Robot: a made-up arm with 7 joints.
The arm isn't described. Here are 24 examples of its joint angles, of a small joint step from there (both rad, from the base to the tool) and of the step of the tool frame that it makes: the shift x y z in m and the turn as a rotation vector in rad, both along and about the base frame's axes.
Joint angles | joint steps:
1: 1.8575 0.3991 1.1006 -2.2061 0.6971 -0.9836 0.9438 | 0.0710 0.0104 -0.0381 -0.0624 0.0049 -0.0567 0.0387
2: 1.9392 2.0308 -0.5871 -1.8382 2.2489 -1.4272 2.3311 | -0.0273 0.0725 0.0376 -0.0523 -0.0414 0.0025 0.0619
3: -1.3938 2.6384 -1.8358 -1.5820 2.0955 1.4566 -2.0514 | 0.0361 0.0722 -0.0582 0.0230 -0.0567 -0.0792 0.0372
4: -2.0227 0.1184 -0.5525 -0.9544 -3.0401 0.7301 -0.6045 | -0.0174 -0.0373 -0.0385 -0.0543 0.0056 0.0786 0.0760
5: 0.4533 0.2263 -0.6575 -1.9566 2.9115 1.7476 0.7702 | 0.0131 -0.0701 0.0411 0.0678 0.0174 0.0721 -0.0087
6: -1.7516 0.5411 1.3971 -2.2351 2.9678 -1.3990 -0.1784 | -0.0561 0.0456 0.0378 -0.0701 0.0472 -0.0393 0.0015
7: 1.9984 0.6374 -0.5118 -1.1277 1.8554 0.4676 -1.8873 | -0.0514 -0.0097 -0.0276 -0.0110 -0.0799 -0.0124 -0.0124
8: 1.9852 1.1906 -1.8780 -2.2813 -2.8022 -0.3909 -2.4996 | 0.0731 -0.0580 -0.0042 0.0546 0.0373 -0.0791 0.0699
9: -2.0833 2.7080 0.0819 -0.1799 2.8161 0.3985 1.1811 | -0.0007 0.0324 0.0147 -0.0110 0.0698 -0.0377 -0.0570
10: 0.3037 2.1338 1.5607 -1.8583 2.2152 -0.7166 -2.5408 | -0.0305 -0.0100 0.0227 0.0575 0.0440 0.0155 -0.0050
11: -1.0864 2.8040 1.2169 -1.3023 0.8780 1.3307 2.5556 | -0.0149 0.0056 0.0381 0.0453 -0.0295 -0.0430 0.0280
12: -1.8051 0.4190 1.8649 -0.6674 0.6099 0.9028 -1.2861 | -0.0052 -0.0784 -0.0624 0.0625 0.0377 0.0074 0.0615
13: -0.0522 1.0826 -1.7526 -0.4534 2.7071 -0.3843 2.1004 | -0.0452 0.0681 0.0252 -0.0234 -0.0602 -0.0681 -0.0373
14: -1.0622 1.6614 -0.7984 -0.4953 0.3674 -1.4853 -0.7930 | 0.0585 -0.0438 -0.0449 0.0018 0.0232 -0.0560 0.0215
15: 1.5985 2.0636 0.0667 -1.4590 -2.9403 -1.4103 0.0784 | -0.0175 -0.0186 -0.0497 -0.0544 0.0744 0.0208 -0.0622
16: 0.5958 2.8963 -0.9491 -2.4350 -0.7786 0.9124 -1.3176 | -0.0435 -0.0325 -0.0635 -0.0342 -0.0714 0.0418 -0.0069
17: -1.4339 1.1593 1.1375 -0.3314 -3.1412 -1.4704 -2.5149 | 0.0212 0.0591 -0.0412 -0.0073 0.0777 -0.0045 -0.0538
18: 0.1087 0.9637 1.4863 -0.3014 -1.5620 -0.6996 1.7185 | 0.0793 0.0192 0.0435 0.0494 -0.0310 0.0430 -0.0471
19: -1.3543 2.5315 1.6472 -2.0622 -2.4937 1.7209 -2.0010 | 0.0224 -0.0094 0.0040 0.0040 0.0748 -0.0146 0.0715
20: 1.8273 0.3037 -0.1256 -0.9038 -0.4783 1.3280 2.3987 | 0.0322 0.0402 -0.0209 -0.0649 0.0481 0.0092 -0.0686
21: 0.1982 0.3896 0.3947 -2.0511 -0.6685 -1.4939 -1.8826 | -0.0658 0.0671 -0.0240 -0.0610 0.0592 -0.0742 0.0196
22: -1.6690 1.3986 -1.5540 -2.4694 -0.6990 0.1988 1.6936 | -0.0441 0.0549 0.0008 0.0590 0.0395 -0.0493 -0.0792
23: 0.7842 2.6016 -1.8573 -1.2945 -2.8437 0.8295 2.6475 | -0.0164 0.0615 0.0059 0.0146 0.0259 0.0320 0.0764
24: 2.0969 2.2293 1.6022 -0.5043 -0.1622 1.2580 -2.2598 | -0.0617 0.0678 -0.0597 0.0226 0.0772 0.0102 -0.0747
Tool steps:
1: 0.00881 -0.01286 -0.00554 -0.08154 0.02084 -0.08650
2: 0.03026 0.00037 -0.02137 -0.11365 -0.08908 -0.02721
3: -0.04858 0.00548 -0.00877 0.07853 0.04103 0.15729
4: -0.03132 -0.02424 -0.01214 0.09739 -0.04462 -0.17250
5: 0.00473 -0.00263 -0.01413 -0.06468 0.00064 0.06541
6: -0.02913 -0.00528 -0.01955 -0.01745 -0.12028 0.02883
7: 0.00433 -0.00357 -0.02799 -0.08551 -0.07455 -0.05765
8: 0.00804 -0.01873 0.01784 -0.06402 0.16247 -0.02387
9: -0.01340 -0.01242 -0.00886 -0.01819 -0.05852 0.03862
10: -0.01717 0.01597 0.01616 -0.06767 -0.01520 -0.02219
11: -0.01904 0.01056 -0.01037 0.02057 -0.08433 -0.06412
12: 0.02040 -0.06012 0.00335 0.02192 0.01269 -0.17320
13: 0.02365 0.01952 0.02606 0.10788 -0.02697 -0.08824
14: 0.01732 0.00009 -0.03596 -0.01644 0.10149 -0.06887
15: -0.01896 -0.01131 -0.00701 -0.07621 0.05821 0.11107
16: -0.01688 -0.00419 -0.00084 -0.02802 -0.02573 -0.01939
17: -0.02857 0.01703 0.00828 0.04911 -0.03828 0.01145
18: -0.03830 -0.00316 0.00145 0.00747 0.11717 0.07102
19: -0.00038 0.00148 0.00793 -0.02145 0.08869 0.06174
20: 0.00531 0.01156 0.00574 -0.03889 -0.00029 0.03554
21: 0.01337 -0.01562 0.04024 0.06650 -0.11392 -0.17581
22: 0.01900 0.01402 0.02022 0.03731 -0.10007 0.05965
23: 0.02433 -0.00720 0.02107 0.09403 -0.06745 -0.00387
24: 0.02970 -0.01544 -0.00878 -0.07146 0.00596 0.01133
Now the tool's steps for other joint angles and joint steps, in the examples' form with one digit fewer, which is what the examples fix.
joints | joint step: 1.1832 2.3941 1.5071 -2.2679 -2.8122 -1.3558 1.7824 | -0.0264 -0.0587 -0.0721 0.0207 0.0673 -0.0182 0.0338
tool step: 0.0104 0.0245 -0.0016 -0.0614 0.0537 0.1249
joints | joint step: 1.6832 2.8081 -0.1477 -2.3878 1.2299 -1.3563 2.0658 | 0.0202 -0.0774 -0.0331 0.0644 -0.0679 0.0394 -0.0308
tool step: -0.0093 0.0236 -0.0024 0.0587 -0.0421 -0.0342
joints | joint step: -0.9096 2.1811 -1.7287 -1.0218 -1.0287 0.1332 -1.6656 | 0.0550 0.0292 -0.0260 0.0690 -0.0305 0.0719 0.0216
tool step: -0.0355 0.0093 0.0189 0.1268 0.0281 0.0678
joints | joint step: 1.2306 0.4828 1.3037 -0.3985 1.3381 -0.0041 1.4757 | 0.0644 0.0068 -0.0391 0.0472 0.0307 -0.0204 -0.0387
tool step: -0.0169 -0.0207 0.0267 -0.0414 0.0904 0.0509
